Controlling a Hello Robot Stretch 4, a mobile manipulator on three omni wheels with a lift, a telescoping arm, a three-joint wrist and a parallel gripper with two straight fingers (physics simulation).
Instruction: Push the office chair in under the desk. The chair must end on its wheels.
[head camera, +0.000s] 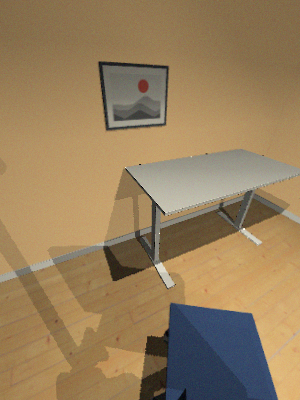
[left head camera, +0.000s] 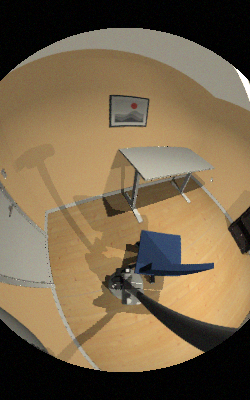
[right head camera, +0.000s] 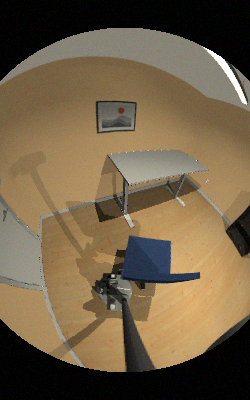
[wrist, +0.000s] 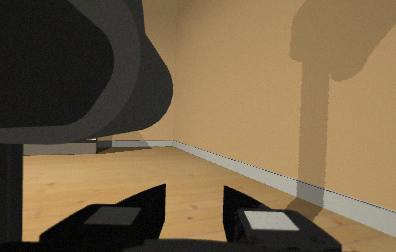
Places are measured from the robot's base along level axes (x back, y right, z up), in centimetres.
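Pixels of known places: gripper, fingertip midpoint: (left head camera: 117, 289) (right head camera: 104, 295) (wrist: 194, 202).
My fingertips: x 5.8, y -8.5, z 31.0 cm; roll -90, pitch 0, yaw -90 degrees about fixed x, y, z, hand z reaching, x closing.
Ahead of a thing's pixels: the offset from my fingertips to its middle. "spot": to the spot under its first point. Level surfaces: height alone.
The blue office chair {spot: dx -41.2, dy +43.8, dz +13.3 cm} (head camera: 215, 350) (left head camera: 160, 250) (right head camera: 148, 256) stands upright close beside the robot's base, ahead and to the right. Its seat's front edge faces the desk and its backrest is on the near side; most of its wheels are hidden under the seat. The light grey desk {dz +61.4 cm} (head camera: 210, 177) (left head camera: 167, 161) (right head camera: 157, 166) stands by the back wall, beyond the chair, with a stretch of floor between them. My gripper (wrist: 194, 202) is open with nothing between its fingers, apart from the chair, which does not show in the wrist view.
The desk's left foot (head camera: 164, 275) reaches out toward the chair. A dark cabinet (left head camera: 242, 230) (right head camera: 241, 235) stands at the right. A grey door {spot: dx -17.9, dy -105.3, dz +31.1 cm} (left head camera: 20, 250) (right head camera: 17, 257) is at the left. A framed picture (head camera: 135, 96) hangs on the back wall. The wrist view shows a wall with a baseboard (wrist: 250, 171) at the right.
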